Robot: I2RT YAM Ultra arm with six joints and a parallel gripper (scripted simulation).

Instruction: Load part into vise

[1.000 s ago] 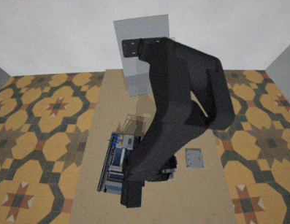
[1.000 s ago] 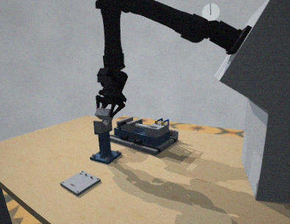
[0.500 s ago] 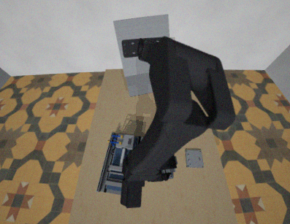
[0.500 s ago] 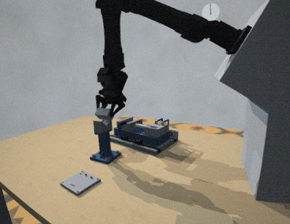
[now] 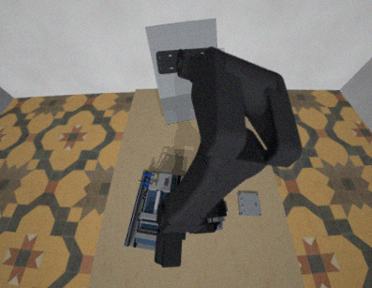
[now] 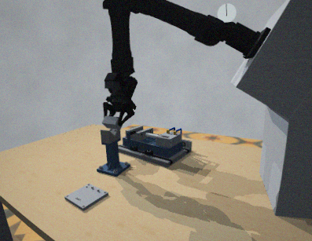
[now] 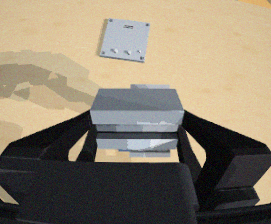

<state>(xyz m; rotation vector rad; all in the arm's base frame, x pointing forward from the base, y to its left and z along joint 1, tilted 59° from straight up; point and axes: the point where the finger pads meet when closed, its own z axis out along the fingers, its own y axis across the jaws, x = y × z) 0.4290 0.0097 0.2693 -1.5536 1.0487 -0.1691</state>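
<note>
Right now the part is right at my hand. From my hand the other things lie so: air cylinder rod (60 mm behind, 200 mm to the right, 100 mm below); V-block post (10 mm ahead, 120 mm below); work stop (30 mm ahead, 170 mm to the right, 90 mm below).
</note>
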